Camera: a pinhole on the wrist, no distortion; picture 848 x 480 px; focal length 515.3 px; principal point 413.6 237.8 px. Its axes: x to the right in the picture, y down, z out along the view. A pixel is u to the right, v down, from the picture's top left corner.
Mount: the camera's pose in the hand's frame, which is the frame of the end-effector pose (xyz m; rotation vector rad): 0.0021 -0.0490 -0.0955 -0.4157 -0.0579 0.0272
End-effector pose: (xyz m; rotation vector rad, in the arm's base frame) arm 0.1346 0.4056 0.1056 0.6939 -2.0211 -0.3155
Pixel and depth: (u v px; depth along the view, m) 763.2 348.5 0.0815
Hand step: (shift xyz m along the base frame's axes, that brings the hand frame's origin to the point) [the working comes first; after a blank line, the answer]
In the camera's frame: 0.0553 0.0175 0.0815

0.0003 -0.0277 0.0508
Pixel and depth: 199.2 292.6 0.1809
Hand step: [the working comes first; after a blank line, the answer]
In the camera's frame: -0.0753 0.0192 0.1809

-0.0294 0.0777 -0.0714
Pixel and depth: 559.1 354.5 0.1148
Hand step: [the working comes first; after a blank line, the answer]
In the camera's frame: 0.0324 0.0260 0.1148

-0.0188 0.0020 0.0294
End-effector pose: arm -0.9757 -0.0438 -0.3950 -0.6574 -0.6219 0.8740
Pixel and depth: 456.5 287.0 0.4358
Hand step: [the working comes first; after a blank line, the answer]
In the camera's frame: 0.0363 0.0416 0.4358

-0.2821 0.1628 0.0649
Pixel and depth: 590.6 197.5 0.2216
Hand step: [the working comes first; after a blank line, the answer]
In the camera's frame: 0.0761 -0.0173 0.2216

-0.0660 0.0978 0.0696
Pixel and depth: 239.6 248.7 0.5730
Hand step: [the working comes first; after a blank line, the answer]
In the camera's frame: -0.1935 0.0121 0.5730

-0.5001 0.0053 0.0792
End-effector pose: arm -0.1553 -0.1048 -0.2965 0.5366 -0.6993 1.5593
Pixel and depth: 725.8 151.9 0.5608
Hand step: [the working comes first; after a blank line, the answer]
In the camera's frame: 0.3398 -0.0935 0.5608

-0.1670 -0.1190 0.5349
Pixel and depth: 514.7 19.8 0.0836
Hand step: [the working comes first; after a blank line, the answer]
In the camera's frame: 0.0164 -0.0354 0.0836

0.0454 0.0142 0.0126
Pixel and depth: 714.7 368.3 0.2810
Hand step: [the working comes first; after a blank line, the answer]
In the camera's frame: 0.1642 0.0712 0.2810

-0.1595 0.0005 0.1857
